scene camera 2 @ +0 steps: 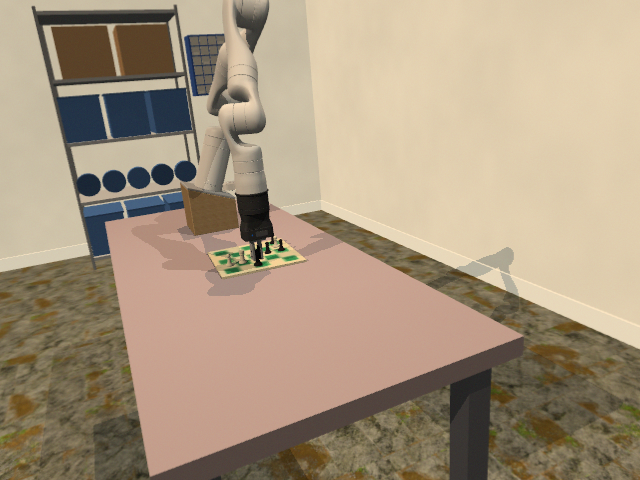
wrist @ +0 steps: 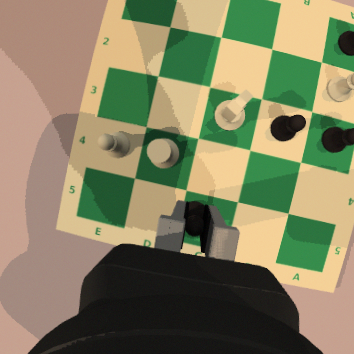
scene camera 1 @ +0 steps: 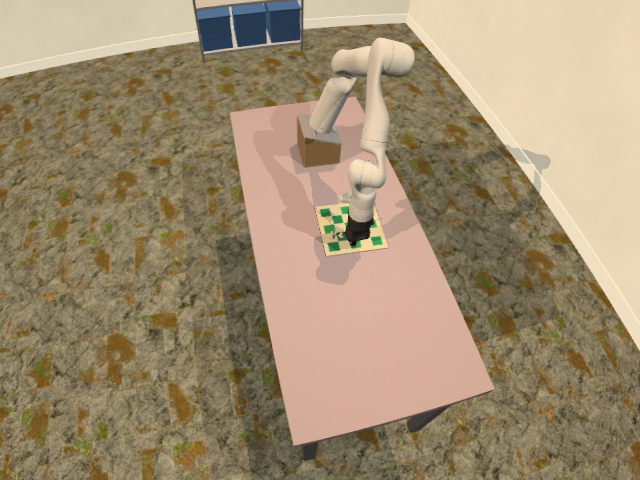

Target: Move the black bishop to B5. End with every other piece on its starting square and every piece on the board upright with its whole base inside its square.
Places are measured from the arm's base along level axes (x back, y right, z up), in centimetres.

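Pixels of known places: gripper, fingertip midpoint: (scene camera 2: 257, 259) (wrist: 194, 218) (scene camera 1: 353, 240); arm's base, origin of the base link: (scene camera 2: 208, 188) (scene camera 1: 319, 126).
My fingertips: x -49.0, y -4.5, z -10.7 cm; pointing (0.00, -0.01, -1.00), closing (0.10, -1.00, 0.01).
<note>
For each thing: its top centre in the pictures, then the offset to it from my fingertips. "*": a spot on its surface instead.
- black bishop, middle of its top: (wrist: 194, 229) (scene camera 2: 256, 248) dz +2.8, dx -0.1, dy +0.0 cm
- cream square B5, surface spot: (wrist: 262, 234) * dz -1.5, dx -0.1, dy -5.2 cm
- white pawn, middle of its top: (wrist: 102, 140) dz +1.6, dx +3.5, dy +6.7 cm
- white cylindrical piece, middle of its top: (wrist: 158, 150) dz +1.8, dx +3.7, dy +3.2 cm
- B3, middle of its top: (wrist: 300, 121) dz +1.6, dx +7.7, dy -4.5 cm
- A3, surface spot: (wrist: 333, 139) * dz -0.6, dx +7.7, dy -8.0 cm
- black piece, surface spot: (wrist: 347, 43) * dz -0.9, dx +15.0, dy -7.6 cm
The black bishop (wrist: 194, 224) (scene camera 2: 257, 261) stands on green square C5 of the chessboard (wrist: 67, 220) (scene camera 1: 382, 245), its base partly hidden in the wrist view. My gripper (wrist: 194, 218) (scene camera 2: 256, 251) points down and is shut on the bishop, one finger on each side. It is at board level; no lift shows. The cream square B5 (wrist: 262, 234) lies between C5 and green A5, and no piece stands on it. In scene camera 1 the gripper (scene camera 1: 353, 240) largely hides the bishop.
A white pawn (wrist: 114, 144) is on E4 and a white cylindrical piece (wrist: 162, 153) on D4. A white piece (wrist: 230, 114) is on C3. Black pieces stand on B3 (wrist: 283, 128) and A3 (wrist: 333, 139). A white piece (wrist: 339, 90) is on A2, a black piece (wrist: 347, 43) on A1.
</note>
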